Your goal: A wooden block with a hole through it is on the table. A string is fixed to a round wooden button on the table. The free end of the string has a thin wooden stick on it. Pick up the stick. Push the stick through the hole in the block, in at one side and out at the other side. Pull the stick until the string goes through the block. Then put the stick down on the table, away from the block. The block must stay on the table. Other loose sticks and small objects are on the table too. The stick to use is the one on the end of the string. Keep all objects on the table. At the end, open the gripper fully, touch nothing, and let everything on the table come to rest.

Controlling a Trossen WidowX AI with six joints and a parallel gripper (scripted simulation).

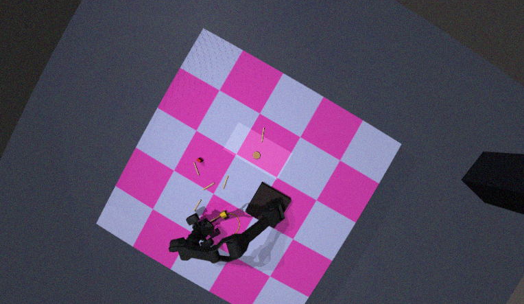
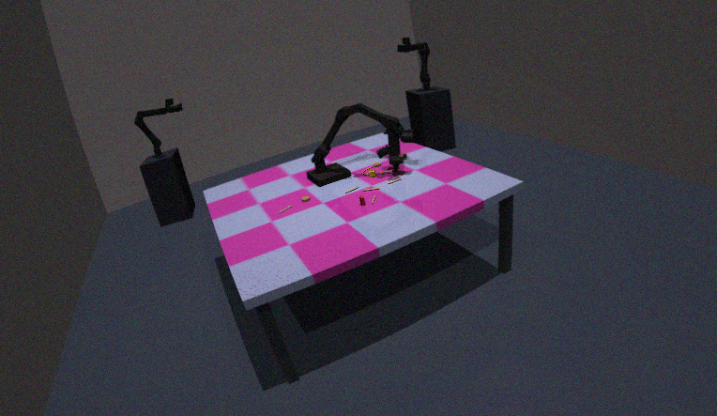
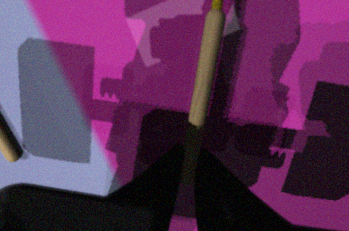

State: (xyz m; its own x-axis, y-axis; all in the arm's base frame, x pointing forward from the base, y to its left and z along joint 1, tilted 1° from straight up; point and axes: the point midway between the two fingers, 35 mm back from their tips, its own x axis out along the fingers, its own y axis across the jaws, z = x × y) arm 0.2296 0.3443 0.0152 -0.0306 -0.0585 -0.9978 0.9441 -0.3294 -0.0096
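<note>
The thin wooden stick is 4 cm to the right of my gripper tip and 1 cm behind it. From my gripper tip the other things lie so: round wooden button: 17 cm behind, 4 cm to the right; then red object: 26 cm to the right, 25 cm ahead, 1 cm above; then yellow wooden block: 11 cm to the right, 4 cm behind.
</note>
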